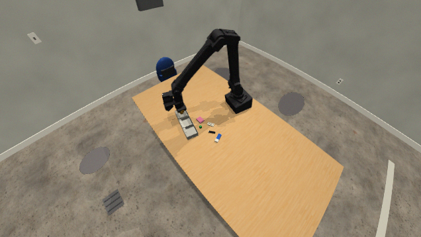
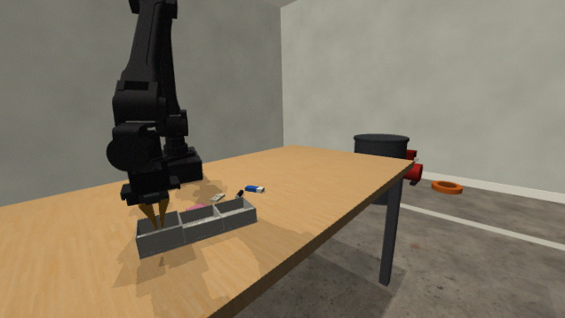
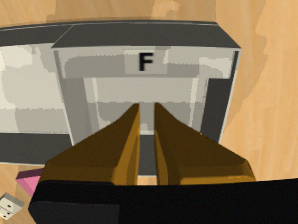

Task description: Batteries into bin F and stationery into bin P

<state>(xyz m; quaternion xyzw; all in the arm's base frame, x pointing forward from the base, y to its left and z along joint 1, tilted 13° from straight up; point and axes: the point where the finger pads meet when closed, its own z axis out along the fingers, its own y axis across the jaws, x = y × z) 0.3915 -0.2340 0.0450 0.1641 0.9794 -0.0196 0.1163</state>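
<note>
Now: hand 8 cm to the right of the bin rack, 3 cm short of it and 2 cm above it. The rest, counted from my hand: green ball: 18 cm to the left, 4 cm below, 2 cm behind; then pink eraser block: 13 cm to the left, 7 cm behind, 4 cm below; then white domino-like piece: 22 cm to the left, 10 cm behind, 4 cm below.
</note>
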